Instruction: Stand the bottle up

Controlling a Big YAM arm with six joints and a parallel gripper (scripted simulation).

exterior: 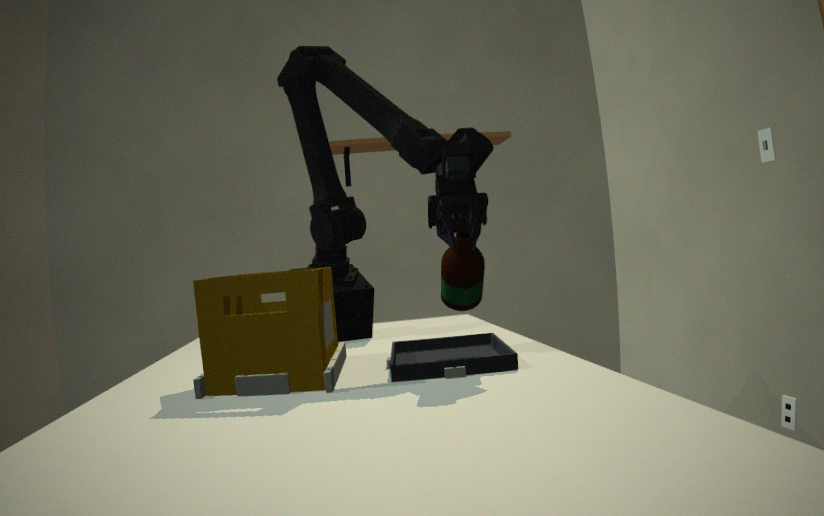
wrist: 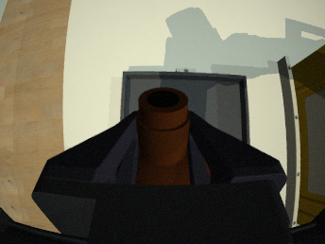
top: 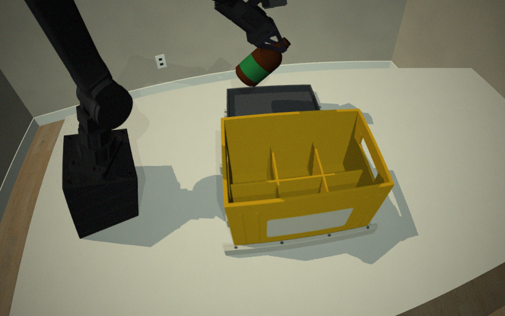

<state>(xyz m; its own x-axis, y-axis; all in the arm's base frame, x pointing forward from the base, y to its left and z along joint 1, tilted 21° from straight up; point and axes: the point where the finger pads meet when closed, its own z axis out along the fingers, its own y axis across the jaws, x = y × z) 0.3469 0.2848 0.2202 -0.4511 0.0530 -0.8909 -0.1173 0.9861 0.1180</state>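
The bottle is 40 mm behind my hand, 10 mm to the right of it and 40 mm below it. From my hand the other things lie so: tray 20 mm behind, 40 mm to the right, 180 mm below; then yellow crate 30 mm ahead, 320 mm to the right, 110 mm below.
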